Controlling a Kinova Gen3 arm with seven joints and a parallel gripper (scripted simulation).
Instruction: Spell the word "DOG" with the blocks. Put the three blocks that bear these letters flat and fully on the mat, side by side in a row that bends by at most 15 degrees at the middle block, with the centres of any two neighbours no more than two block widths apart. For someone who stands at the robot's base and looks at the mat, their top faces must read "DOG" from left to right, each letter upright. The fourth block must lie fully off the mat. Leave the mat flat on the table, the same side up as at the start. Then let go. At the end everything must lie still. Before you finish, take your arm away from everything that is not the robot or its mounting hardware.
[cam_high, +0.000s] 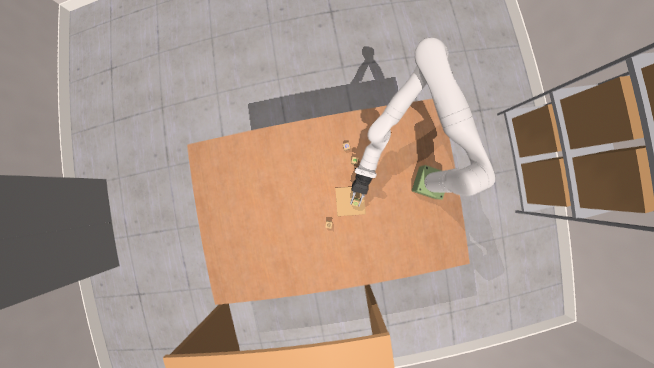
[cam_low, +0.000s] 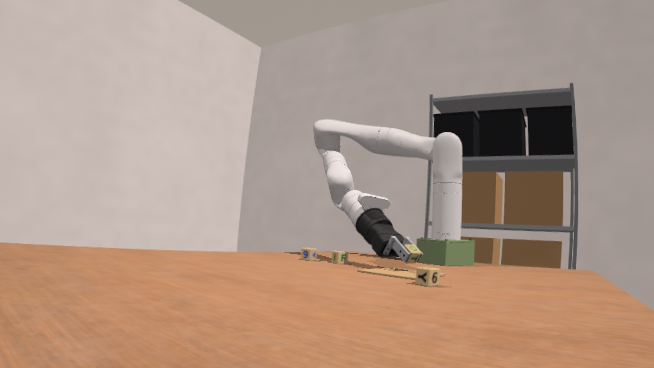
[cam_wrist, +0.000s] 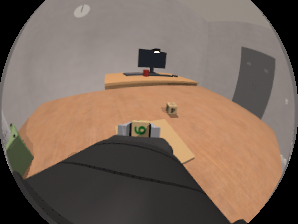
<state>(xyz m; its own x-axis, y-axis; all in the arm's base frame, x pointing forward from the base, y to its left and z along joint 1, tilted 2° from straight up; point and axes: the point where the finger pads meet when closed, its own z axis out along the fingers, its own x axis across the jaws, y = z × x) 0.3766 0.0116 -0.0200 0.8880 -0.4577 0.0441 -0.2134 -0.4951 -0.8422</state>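
The tan mat is 40 mm below my hand and 20 mm ahead of it. Also, from my hand: green-lettered block: 190 mm to the right, 40 mm behind, 30 mm below; wooden block: right at my hand; blue-lettered block: 270 mm to the right, 30 mm below, 10 mm behind.
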